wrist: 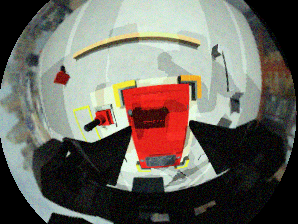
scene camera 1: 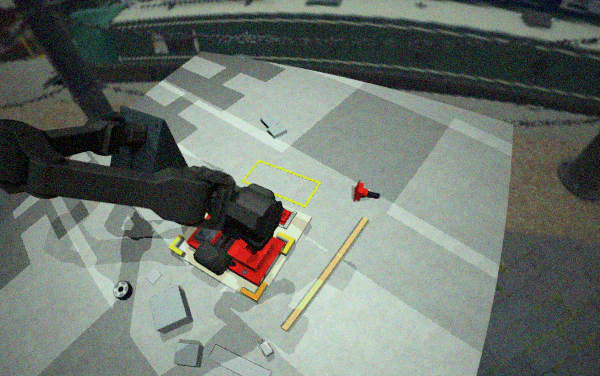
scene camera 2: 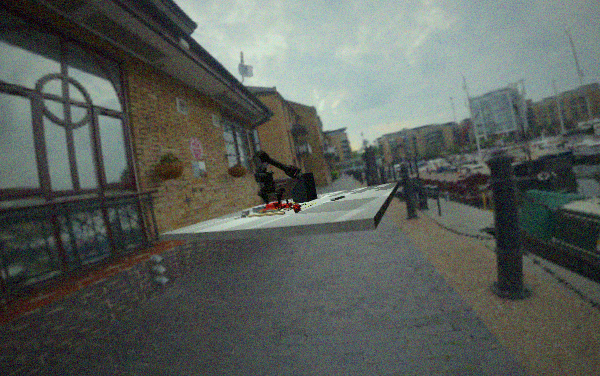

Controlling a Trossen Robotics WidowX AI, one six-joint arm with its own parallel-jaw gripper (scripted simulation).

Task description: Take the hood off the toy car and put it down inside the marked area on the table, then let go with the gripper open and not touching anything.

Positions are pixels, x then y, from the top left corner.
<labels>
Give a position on a red hood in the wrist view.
At 159,118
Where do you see a red hood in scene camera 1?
At 243,254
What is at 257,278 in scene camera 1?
A red toy car.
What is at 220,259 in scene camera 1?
My gripper.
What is my gripper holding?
Nothing.
</labels>
